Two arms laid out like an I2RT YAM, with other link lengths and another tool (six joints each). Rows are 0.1 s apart.
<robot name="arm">
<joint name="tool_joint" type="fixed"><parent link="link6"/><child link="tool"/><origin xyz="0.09 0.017 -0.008" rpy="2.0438 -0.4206 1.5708"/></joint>
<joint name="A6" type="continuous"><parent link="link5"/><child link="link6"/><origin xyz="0.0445 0 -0.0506" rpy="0 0 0"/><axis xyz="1 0 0"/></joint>
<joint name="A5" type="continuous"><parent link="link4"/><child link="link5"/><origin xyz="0.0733 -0.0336 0.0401" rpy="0 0 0"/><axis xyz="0 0 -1"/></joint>
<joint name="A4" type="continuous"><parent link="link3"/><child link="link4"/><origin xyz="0.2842 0.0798 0.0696" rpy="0 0 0"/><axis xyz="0 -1 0"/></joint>
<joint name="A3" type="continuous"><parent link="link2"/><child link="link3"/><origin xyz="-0.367 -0.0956 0" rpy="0 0 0"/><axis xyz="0 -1 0"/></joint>
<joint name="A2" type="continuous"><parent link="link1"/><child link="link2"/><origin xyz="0.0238 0.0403 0.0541" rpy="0 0 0"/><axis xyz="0 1 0"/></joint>
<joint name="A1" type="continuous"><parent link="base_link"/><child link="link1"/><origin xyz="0 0 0.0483" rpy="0 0 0"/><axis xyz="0 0 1"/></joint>
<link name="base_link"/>
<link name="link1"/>
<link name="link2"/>
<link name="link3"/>
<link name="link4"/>
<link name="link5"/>
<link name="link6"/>
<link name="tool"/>
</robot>
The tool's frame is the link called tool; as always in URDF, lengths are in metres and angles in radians. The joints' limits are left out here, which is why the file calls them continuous.
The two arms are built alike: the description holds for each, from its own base.
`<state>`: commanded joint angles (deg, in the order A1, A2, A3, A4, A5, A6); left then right.
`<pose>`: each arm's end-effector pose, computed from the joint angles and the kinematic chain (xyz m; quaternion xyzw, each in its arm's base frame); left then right.
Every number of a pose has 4 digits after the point. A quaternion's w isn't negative.
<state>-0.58 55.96 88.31 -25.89 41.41 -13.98 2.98 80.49 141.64 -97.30 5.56 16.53</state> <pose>0.2055 -0.0892 0.6158 0.7777 0.2783 0.3243 0.4610 0.2001 0.0068 0.6128 0.8374 0.4562 0.3002 0.0223</pose>
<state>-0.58 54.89 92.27 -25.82 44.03 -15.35 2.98 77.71 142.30 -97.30 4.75 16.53</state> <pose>0.1762 -0.0941 0.6443 0.7693 0.2445 0.3397 0.4827 0.1732 0.0073 0.6235 0.8256 0.4585 0.3276 0.0295</pose>
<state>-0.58 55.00 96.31 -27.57 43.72 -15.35 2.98 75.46 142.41 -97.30 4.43 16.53</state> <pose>0.1605 -0.0934 0.6637 0.7617 0.2375 0.3553 0.4870 0.1522 0.0070 0.6294 0.8177 0.4589 0.3457 0.0360</pose>
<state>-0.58 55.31 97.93 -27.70 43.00 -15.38 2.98 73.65 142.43 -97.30 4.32 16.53</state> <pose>0.1571 -0.0920 0.6726 0.7557 0.2379 0.3655 0.4886 0.1354 0.0063 0.6333 0.8117 0.4585 0.3593 0.0419</pose>
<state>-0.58 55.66 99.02 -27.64 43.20 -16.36 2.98 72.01 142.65 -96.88 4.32 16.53</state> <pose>0.1551 -0.0925 0.6781 0.7534 0.2368 0.3634 0.4943 0.1203 0.0055 0.6384 0.8045 0.4572 0.3758 0.0502</pose>
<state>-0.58 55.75 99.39 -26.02 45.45 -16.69 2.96 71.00 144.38 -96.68 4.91 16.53</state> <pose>0.1502 -0.0967 0.6841 0.7542 0.2137 0.3655 0.5020 0.1055 0.0033 0.6468 0.7967 0.4522 0.3958 0.0644</pose>
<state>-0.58 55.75 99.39 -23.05 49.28 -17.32 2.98 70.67 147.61 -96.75 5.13 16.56</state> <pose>0.1426 -0.1035 0.6909 0.7562 0.1751 0.3668 0.5128 0.0908 0.0021 0.6579 0.7851 0.4482 0.4203 0.0780</pose>
